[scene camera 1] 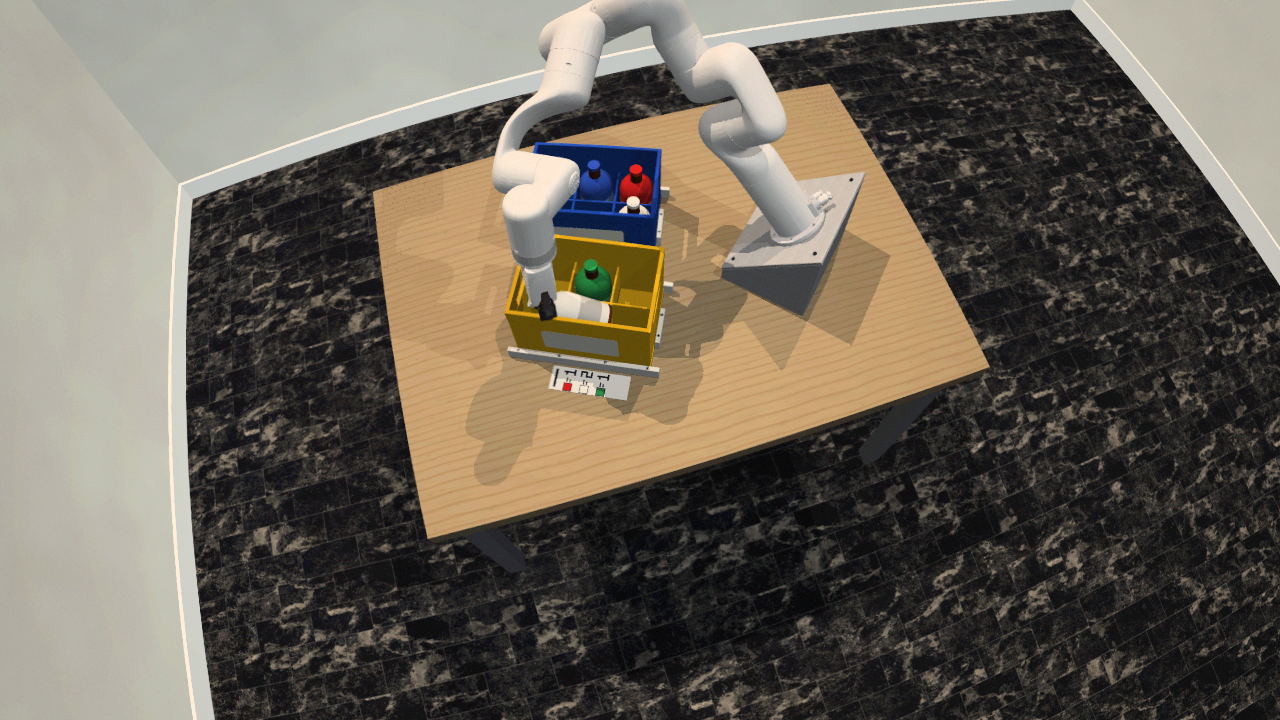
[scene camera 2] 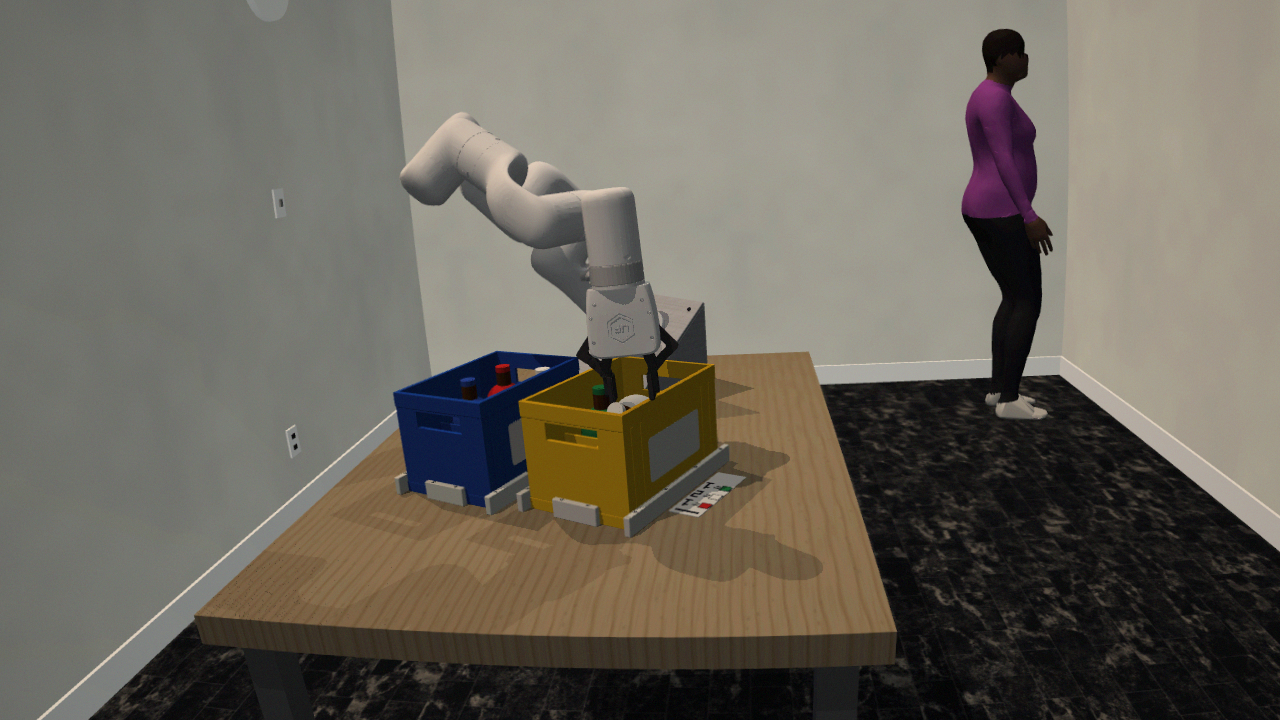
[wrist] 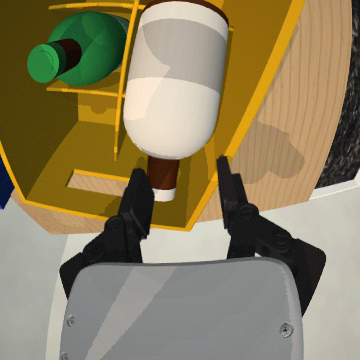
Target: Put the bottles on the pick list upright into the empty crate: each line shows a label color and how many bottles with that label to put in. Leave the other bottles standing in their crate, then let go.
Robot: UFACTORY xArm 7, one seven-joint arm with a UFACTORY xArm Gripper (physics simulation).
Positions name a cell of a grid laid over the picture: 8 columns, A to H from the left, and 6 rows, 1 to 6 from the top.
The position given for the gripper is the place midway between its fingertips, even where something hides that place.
gripper: scene camera 1 D3; scene camera 2 D4; wrist E3
